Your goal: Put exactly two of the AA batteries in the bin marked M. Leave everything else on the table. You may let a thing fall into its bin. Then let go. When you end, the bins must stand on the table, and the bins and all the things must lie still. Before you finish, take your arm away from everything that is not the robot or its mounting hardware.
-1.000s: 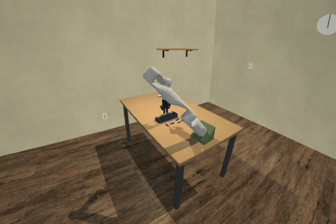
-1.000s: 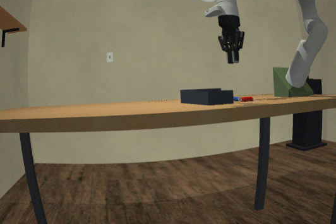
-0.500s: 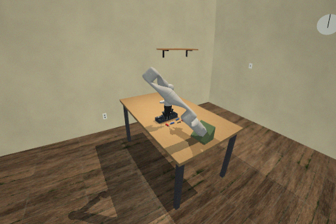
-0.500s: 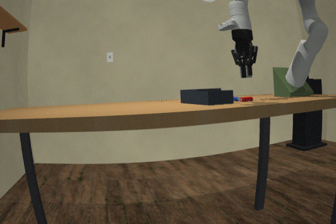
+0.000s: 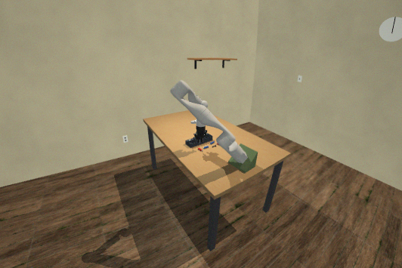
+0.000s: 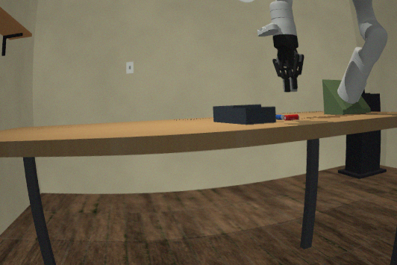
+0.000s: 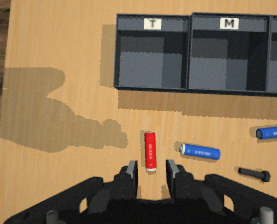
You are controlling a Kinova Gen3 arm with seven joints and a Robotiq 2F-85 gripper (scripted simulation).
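The dark bin lies 13 cm ahead of my hand, 7 cm to the right of it and 7 cm below it. From my hand the other things lie so: red AA battery (1 cm behind, 20 cm to the right, 9 cm below); black screw (1 cm behind, 14 cm to the right, 9 cm below); blue AA battery (1 cm ahead, 6 cm to the right, 9 cm below).
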